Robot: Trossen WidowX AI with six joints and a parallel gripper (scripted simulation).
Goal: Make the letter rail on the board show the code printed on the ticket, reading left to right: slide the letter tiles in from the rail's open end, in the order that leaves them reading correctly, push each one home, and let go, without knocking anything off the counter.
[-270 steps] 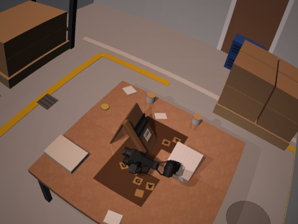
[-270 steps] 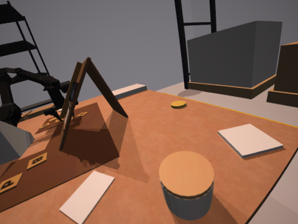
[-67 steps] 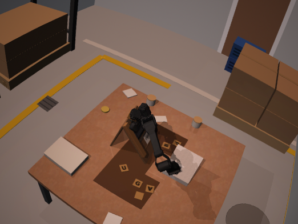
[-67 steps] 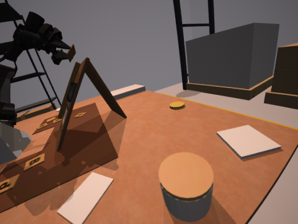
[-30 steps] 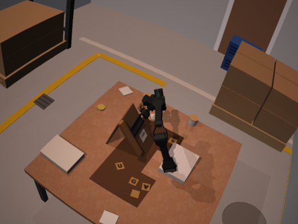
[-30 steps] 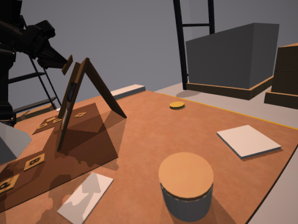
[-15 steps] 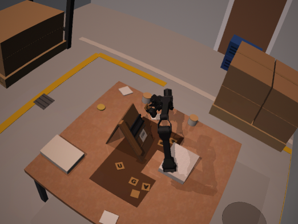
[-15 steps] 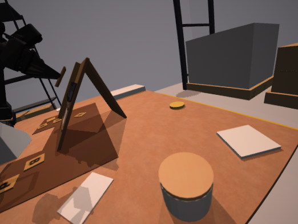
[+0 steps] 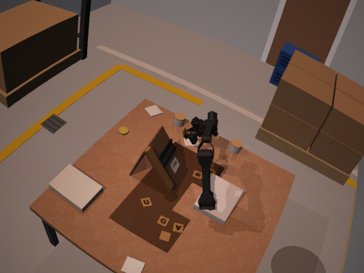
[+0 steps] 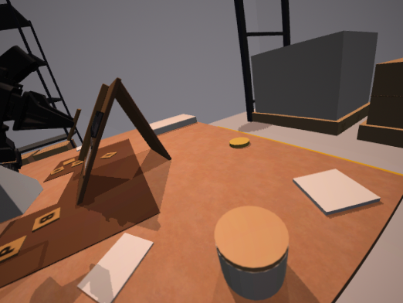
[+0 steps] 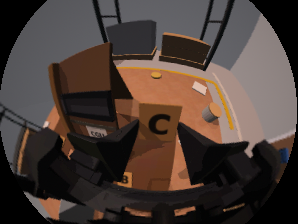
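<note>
Now: gripper tip 170 mm to the right of the white ticket, 100 mm above it and 40 mm past it. Also, from my gripper tip: dark mat 280 mm to the left, 210 mm below, 140 mm behind; yellow disc 420 mm ahead, 200 mm below, 50 mm to the left; white card 210 mm below, 160 mm to the right.
</note>
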